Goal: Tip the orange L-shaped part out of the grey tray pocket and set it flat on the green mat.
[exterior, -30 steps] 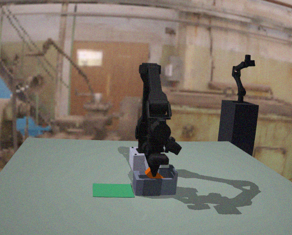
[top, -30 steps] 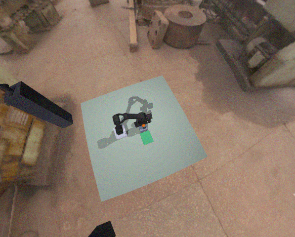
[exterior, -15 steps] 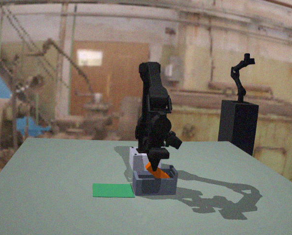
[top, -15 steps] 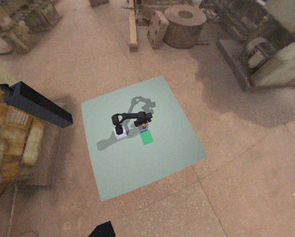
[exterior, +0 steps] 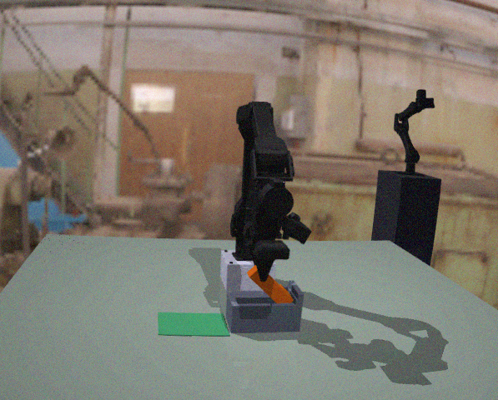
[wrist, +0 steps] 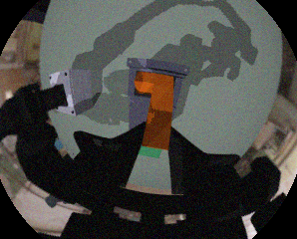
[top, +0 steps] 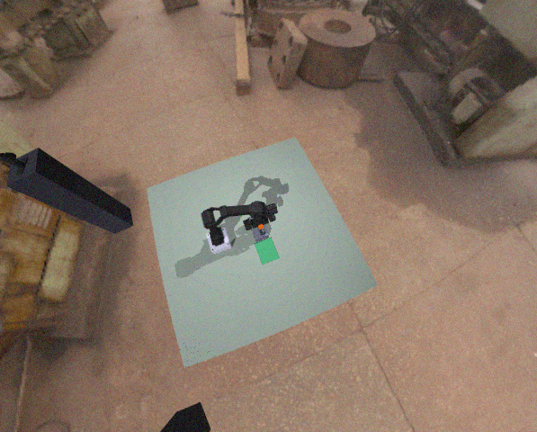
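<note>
The green mat is 2 cm behind my gripper tip, 14 cm to the right of it and 13 cm below it. Also, from my gripper tip: orange l-shaped part (1 cm behind, 3 cm to the left, 3 cm below).
</note>
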